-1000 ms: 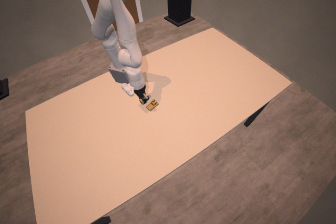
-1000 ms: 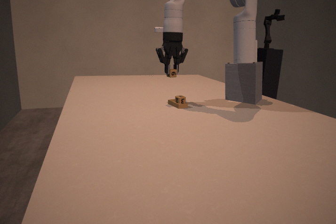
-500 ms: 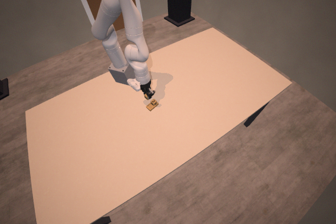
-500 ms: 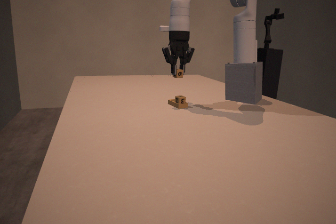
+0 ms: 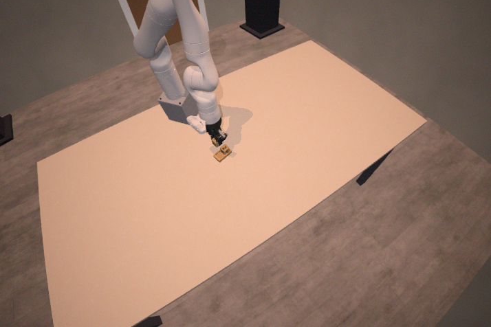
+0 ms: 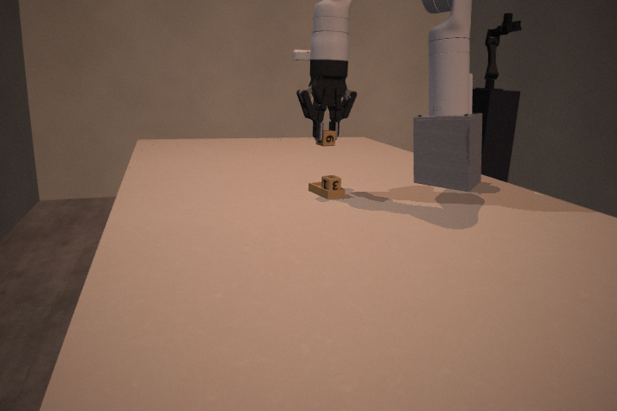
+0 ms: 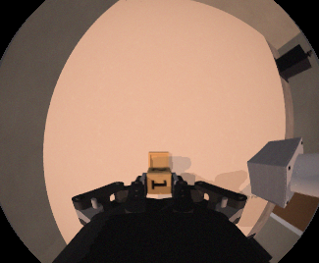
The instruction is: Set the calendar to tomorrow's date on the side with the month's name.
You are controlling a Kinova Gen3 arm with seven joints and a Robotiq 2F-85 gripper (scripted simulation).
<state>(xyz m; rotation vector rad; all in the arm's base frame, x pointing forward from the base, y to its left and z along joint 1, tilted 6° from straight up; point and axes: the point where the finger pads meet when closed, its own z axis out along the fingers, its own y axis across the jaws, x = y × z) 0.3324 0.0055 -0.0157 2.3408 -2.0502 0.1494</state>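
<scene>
Now: hand 1 cm to the right of the wooden tray and 12 cm above it.
</scene>
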